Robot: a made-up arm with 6 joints. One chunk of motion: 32 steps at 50 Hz.
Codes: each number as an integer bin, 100 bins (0 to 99) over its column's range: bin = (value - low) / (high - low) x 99, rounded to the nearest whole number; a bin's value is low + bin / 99 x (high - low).
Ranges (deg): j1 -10..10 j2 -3..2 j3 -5..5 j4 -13..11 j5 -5..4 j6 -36..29
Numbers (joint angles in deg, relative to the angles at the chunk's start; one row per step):
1: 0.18 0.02 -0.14 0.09 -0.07 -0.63
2: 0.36 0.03 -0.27 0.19 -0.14 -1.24
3: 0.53 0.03 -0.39 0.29 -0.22 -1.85
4: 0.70 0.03 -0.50 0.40 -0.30 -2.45
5: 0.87 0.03 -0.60 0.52 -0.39 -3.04
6: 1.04 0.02 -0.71 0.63 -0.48 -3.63
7: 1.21 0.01 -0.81 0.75 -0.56 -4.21
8: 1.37 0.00 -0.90 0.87 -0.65 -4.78
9: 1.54 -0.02 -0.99 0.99 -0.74 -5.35
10: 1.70 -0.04 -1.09 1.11 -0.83 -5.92
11: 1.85 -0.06 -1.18 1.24 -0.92 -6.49
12: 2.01 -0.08 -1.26 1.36 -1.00 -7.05
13: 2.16 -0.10 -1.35 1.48 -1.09 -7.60
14: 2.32 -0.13 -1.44 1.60 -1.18 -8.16
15: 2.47 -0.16 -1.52 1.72 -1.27 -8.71
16: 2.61 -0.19 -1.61 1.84 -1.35 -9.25
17: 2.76 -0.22 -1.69 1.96 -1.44 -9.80
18: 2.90 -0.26 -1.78 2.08 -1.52 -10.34
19: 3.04 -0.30 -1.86 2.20 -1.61 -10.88
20: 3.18 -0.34 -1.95 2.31 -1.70 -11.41
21: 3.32 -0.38 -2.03 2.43 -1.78 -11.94
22: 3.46 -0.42 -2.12 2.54 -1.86 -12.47
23: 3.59 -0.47 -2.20 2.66 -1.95 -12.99
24: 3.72 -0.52 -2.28 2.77 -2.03 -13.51
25: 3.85 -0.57 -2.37 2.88 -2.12 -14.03
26: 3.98 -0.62 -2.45 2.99 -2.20 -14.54
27: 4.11 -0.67 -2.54 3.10 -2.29 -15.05
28: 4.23 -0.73 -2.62 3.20 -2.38 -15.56
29: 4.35 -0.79 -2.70 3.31 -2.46 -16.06
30: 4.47 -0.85 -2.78 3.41 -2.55 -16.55
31: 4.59 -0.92 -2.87 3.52 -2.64 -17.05
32: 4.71 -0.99 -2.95 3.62 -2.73 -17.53
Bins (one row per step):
1: 50 60 48 54 54 54
2: 51 60 47 54 53 53
3: 52 60 46 55 53 52
4: 53 60 45 55 52 51
5: 54 60 44 56 51 50
6: 55 60 42 56 50 49
7: 55 60 41 57 49 48
8: 56 59 41 57 48 48
9: 57 59 40 58 47 47
10: 58 59 39 58 46 46
11: 59 58 38 59 45 45
12: 59 58 37 59 44 44
13: 60 57 36 60 43 43
14: 61 57 35 60 42 42
15: 62 56 34 61 41 42
16: 62 56 34 61 40 41
17: 63 55 33 62 39 40
18: 64 54 32 62 38 39
19: 65 53 31 63 37 38
20: 65 53 30 63 36 37
21: 66 52 29 64 35 37
22: 67 51 29 64 35 36
23: 67 50 28 65 34 35
24: 68 49 27 65 33 34
25: 69 48 26 66 32 33
26: 69 47 25 66 31 33
27: 70 46 24 66 30 32
28: 70 45 24 67 29 31
29: 71 44 23 67 28 30
30: 72 43 22 68 27 30
31: 72 41 21 68 26 29
32: 73 40 20 69 25 28

